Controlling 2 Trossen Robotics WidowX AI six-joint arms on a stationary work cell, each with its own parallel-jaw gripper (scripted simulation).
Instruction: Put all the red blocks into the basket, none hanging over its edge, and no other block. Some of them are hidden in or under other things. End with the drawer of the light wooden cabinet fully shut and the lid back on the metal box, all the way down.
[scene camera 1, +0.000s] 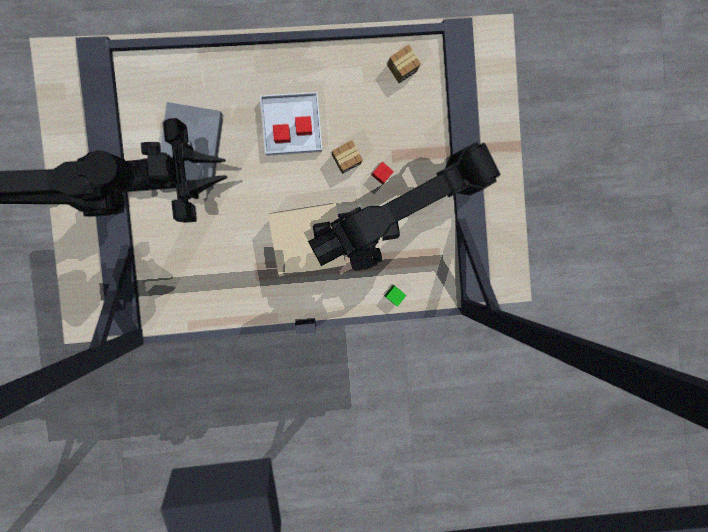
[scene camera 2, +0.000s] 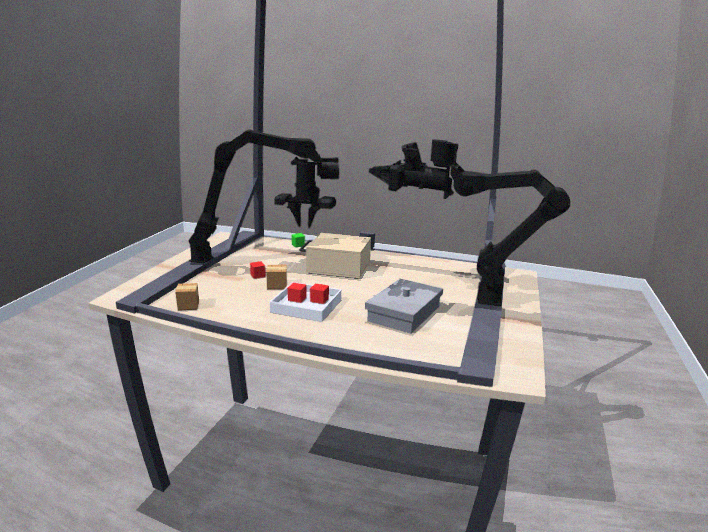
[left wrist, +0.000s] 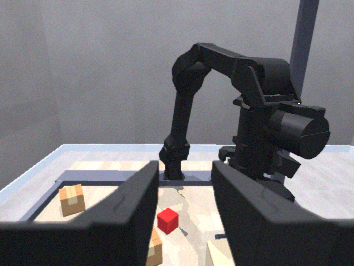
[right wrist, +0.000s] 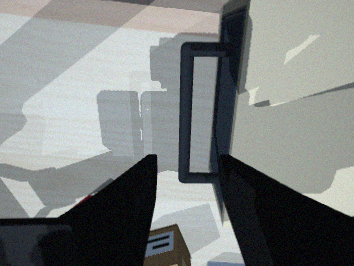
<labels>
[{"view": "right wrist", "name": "right gripper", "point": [187, 163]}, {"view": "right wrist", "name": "light wooden cabinet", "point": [286, 116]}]
</labels>
